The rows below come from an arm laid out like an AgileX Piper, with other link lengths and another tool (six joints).
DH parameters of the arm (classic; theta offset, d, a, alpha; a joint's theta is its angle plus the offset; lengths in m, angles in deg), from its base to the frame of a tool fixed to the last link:
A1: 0 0.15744 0 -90
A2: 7.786 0 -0.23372 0
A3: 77.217 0 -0.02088 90
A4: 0 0.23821 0 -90
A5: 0 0 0 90
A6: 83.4 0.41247 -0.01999 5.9
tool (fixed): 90 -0.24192 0 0
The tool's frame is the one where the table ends.
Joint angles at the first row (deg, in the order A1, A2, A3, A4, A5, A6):
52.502, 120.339, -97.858, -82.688, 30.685, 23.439
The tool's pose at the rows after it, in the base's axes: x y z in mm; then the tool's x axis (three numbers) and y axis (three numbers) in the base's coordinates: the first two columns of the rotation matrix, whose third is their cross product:
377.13 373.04 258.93 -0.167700 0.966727 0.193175 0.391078 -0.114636 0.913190
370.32 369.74 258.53 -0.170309 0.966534 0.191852 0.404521 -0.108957 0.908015
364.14 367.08 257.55 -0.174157 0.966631 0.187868 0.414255 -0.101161 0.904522
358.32 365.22 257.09 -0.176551 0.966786 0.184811 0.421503 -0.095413 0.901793
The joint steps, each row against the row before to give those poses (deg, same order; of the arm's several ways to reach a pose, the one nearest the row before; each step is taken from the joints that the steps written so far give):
0.359, -1.943, 2.319, 1.381, 0.138, -0.713
0.358, -1.860, 2.434, 0.676, -0.104, -0.204
0.363, -1.547, 2.159, 0.277, -0.062, -0.027
0.461, -1.293, 1.728, 0.272, 0.160, -0.009

